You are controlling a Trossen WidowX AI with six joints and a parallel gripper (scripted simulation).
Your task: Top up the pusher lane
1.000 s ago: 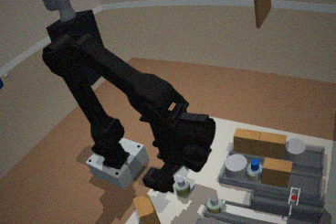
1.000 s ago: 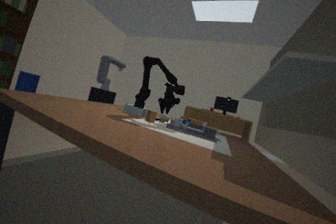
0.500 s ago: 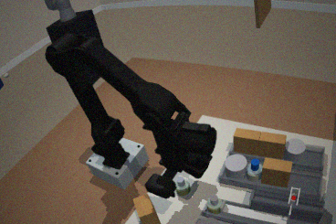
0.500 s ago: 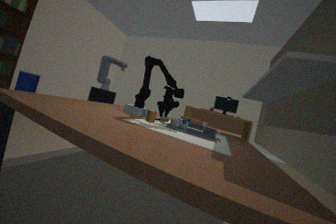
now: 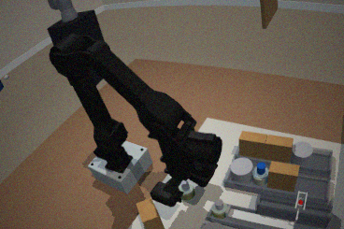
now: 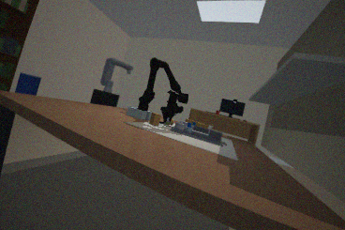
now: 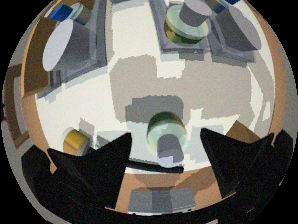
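Now: the black tool 6 cm behind my gripper tip, 5 cm to the left of it and 2 cm below it. Round my gripper tip: red marker 29 cm ahead, 5 cm above, 1 cm to the right; tan box 11 cm to the right, 5 cm behind, 1 cm above.
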